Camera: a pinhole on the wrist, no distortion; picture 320 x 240 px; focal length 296.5 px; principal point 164.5 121.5 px. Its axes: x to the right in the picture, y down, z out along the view. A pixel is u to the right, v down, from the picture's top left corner.
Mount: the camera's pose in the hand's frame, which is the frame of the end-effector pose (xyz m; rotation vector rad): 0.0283 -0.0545 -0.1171 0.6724 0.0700 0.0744
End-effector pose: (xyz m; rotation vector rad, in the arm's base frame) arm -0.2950 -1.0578 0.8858 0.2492 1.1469 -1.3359
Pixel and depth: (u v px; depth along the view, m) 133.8 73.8 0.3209
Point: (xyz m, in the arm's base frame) -0.4984 -1.2357 1.0472
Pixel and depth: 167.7 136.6 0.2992
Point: -0.4342 -1.2517 1.0038
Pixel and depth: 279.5 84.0 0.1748
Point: -0.4608 -1.1815 0.8797
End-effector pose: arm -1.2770 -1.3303 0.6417 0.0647 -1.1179 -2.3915
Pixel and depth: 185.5 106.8 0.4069
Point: -1.5378 -1.0681 0.5468
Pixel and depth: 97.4 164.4 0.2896
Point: -1.3853 -1.1149 0.5793
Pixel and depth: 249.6 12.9 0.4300
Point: -1.6570 -1.1044 0.4335
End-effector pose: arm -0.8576 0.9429 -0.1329 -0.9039 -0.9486 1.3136
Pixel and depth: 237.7 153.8 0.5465
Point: -1.0502 1.1342 0.3116
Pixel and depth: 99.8 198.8 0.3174
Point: -0.9610 0.9170 0.1127
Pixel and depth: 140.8 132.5 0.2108
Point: -0.8412 0.9632 0.0557
